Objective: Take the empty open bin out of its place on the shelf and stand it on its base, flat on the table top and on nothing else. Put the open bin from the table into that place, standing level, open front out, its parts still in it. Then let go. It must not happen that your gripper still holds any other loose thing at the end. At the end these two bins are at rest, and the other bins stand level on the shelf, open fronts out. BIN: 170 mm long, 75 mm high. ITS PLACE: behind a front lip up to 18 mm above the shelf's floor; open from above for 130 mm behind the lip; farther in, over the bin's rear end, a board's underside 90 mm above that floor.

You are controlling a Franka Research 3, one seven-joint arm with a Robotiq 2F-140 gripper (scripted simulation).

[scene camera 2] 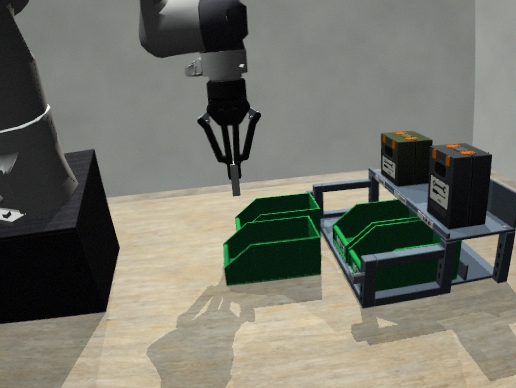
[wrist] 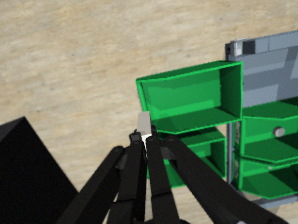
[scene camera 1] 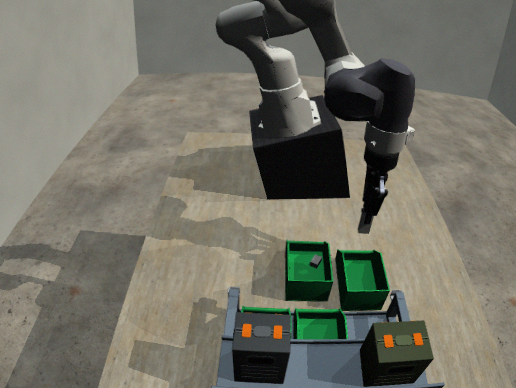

Labels:
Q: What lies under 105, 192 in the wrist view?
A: My gripper.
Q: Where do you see an olive case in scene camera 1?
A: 390, 347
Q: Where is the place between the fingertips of my gripper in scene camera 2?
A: At 236, 193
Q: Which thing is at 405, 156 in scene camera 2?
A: An olive case.

